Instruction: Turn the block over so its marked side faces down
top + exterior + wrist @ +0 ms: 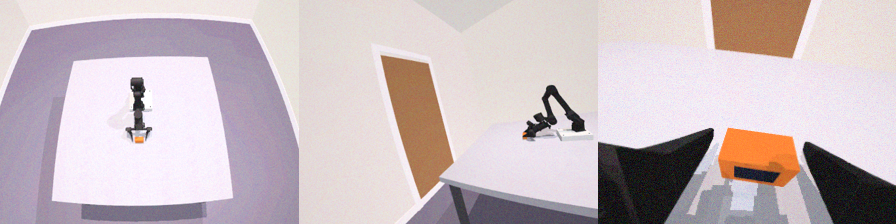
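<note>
The orange block lies 2 cm behind my gripper tip and 1 cm below it.
</note>
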